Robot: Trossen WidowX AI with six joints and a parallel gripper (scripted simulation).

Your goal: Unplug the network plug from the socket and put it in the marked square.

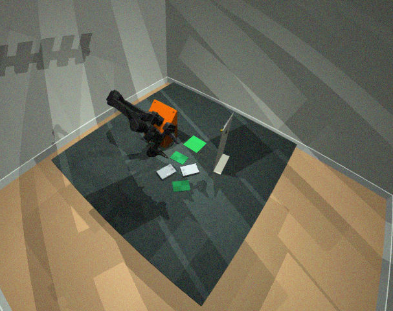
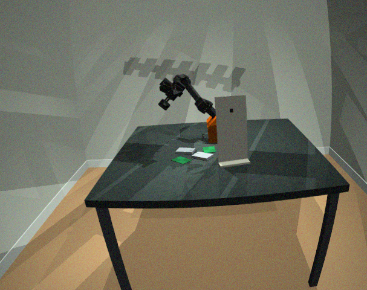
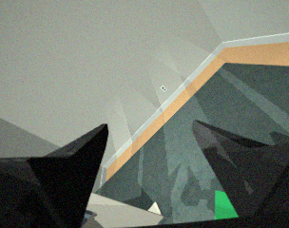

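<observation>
My gripper tip is 33 cm to the right of the network plug, 6 cm short of it and 6 cm above it. The rest, counted from my gripper tip: green marked square (36 cm to the left, 35 cm below, 15 cm behind); then upright panel (34 cm to the left, 18 cm below, 8 cm ahead).
</observation>
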